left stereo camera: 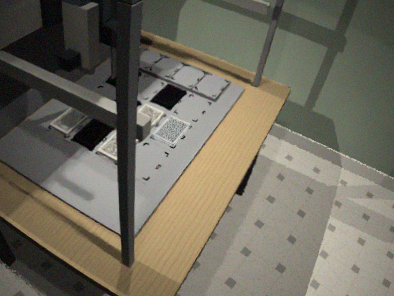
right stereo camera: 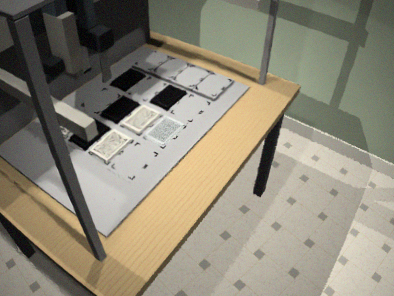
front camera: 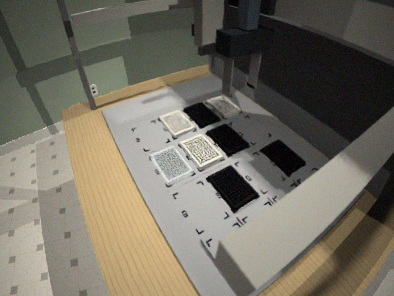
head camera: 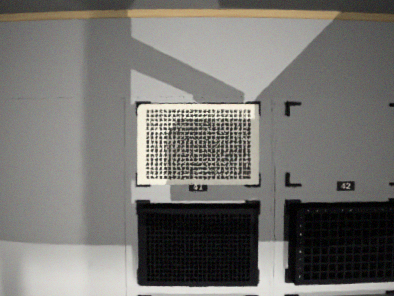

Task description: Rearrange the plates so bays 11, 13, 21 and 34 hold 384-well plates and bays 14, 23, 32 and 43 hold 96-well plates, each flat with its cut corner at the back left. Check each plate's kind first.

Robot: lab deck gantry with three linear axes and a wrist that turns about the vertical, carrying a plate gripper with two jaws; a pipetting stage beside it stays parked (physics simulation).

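My gripper is open and empty, its jaws apart above the back of the deck near bay 41. In the head view a cream 384-well plate lies flat in bay 41; its back-left corner looks cut. A black fine-grid 384-well plate is in bay 31, a black coarser-grid plate in bay 32. A cream plate is in bay 21, a cream coarse-grid plate in bay 22, a pale plate in bay 12. Black plates are in bays 23 and 43.
Bay 42 is empty, beside bay 41. A pale beam crosses the front view's lower right. Dark frame posts stand at the deck's edge. A raised grey panel lies at the deck's far end.
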